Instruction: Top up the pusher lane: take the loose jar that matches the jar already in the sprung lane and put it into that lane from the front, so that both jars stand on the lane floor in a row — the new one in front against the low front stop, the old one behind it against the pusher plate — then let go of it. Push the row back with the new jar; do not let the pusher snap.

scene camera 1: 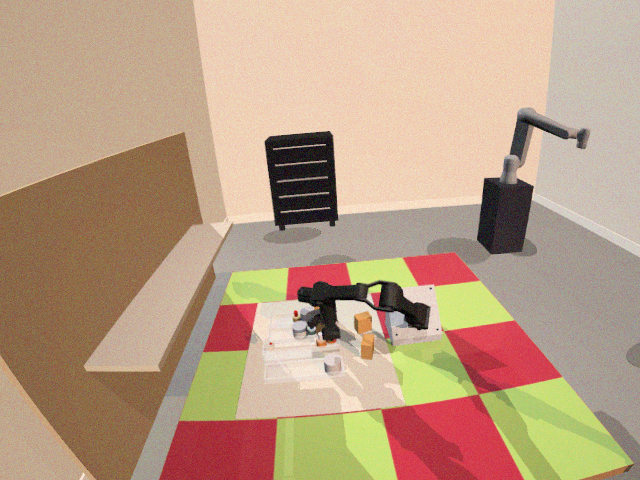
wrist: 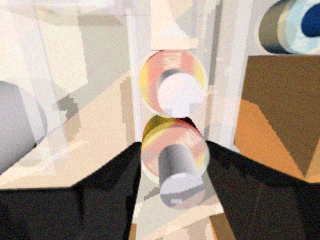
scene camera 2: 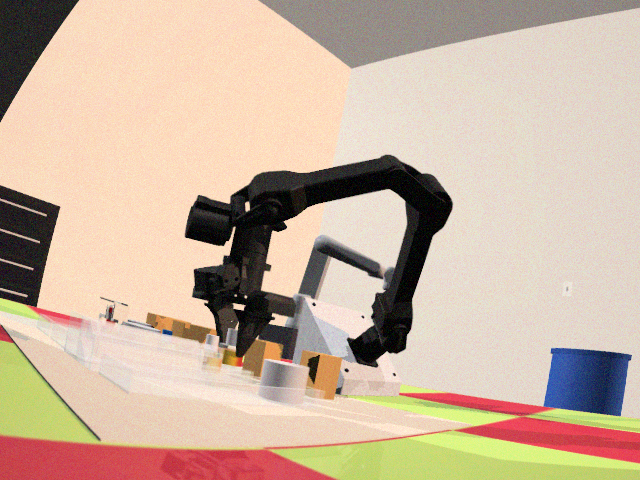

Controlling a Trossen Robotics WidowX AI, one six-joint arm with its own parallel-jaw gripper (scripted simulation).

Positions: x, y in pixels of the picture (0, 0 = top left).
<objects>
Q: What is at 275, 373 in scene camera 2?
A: A grey cylinder.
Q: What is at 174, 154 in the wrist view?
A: A jar.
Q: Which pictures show my gripper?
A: Scene camera 1, the wrist view and scene camera 2: all of them.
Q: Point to a jar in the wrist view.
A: At 172, 84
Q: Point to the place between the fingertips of my gripper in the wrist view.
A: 172, 147
</objects>
